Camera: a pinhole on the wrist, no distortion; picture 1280 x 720 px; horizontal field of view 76.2 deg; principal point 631.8 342.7 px. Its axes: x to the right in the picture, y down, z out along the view. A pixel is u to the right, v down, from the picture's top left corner.
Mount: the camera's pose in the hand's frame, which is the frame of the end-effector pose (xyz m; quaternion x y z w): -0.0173 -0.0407 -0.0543 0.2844 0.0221 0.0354 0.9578
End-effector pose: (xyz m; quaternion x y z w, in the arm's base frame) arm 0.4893 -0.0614 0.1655 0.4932 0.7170 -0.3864 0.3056
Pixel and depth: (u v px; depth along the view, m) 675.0 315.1 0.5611
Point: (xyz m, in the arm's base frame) 0.1579 -0.4618 0.0084
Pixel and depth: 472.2 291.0 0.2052
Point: 0.3531 -0.2130 0.1861
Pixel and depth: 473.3 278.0 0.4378
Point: 0.2334 -0.4158 0.1526
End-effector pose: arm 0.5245 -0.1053 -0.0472 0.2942 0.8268 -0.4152 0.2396
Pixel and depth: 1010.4 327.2 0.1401
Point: 0.4155 -0.1937 -0.0537
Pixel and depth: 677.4 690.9 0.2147
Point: 0.4943 -0.2879 -0.1003
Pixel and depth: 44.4 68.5 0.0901
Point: 0.4962 -0.1897 0.0629
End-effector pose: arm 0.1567 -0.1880 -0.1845 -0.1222 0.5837 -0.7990 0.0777
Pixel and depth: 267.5 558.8 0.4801
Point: 0.4804 -0.4529 0.1178
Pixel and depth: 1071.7 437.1 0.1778
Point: 0.1040 -0.2718 -0.0384
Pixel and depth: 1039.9 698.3 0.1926
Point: 0.1186 -0.3279 -0.0678
